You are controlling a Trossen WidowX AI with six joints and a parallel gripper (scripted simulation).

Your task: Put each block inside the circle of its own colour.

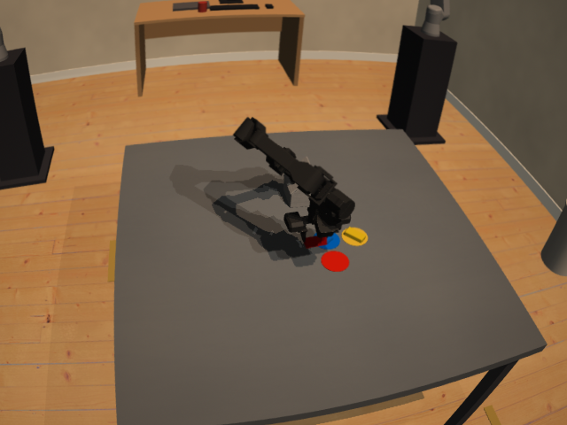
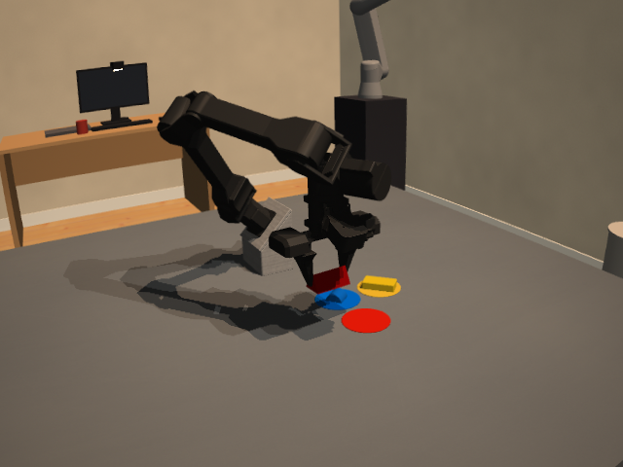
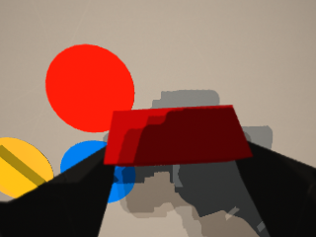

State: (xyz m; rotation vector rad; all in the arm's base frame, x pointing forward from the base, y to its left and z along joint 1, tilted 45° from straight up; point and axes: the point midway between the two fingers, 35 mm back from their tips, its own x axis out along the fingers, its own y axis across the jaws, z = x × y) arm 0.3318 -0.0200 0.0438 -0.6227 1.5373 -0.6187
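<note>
The red circle lies 130 mm below my hand, 80 mm to the left of it and 10 mm ahead of it. Round my hand: blue block 130 mm below, 90 mm behind, 80 mm to the left; red block 30 mm below; blue circle 130 mm below, 90 mm behind, 80 mm to the left.
</note>
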